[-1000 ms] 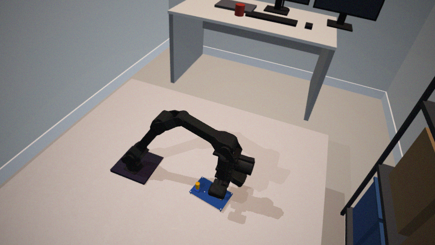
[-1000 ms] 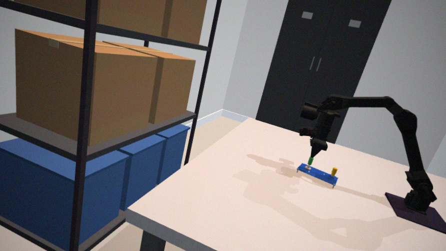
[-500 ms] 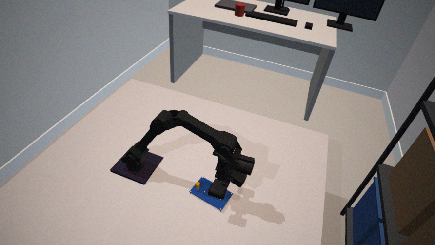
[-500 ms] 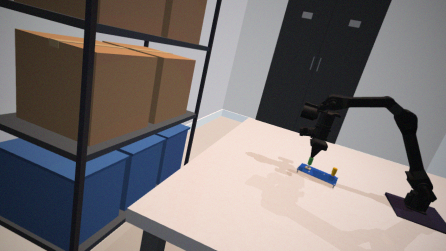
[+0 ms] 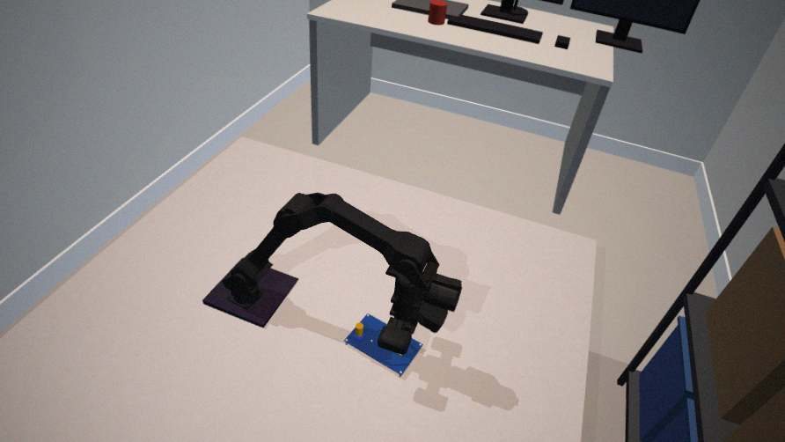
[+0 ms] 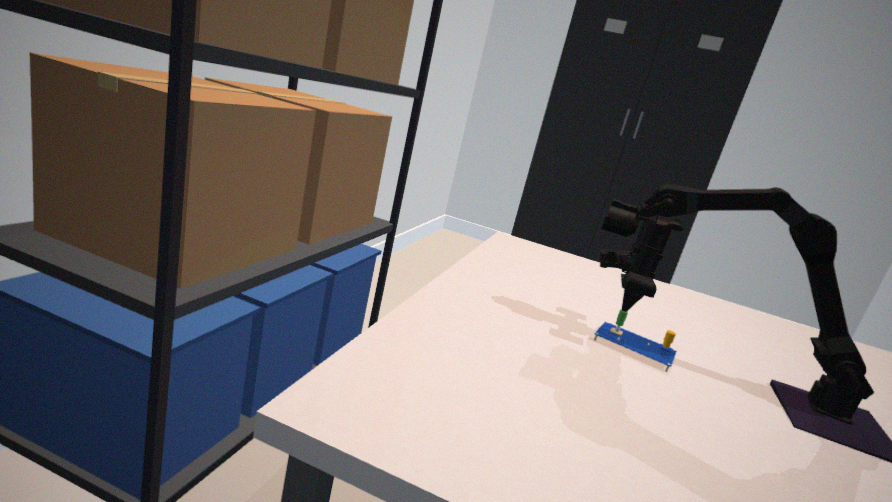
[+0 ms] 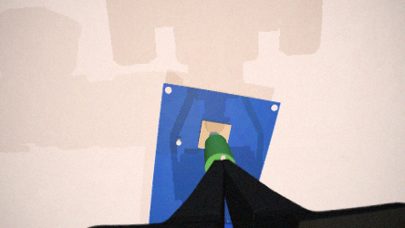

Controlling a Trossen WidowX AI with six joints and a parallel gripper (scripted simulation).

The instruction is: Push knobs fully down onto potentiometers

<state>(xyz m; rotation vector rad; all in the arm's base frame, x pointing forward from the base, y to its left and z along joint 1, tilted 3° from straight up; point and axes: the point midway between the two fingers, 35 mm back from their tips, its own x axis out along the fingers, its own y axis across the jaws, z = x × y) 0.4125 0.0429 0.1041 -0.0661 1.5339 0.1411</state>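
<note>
My gripper tip is now 1 cm above the green knob. From my gripper tip the other things lie so: yellow knob: 10 cm behind, 1 cm to the right, 3 cm below.
</note>
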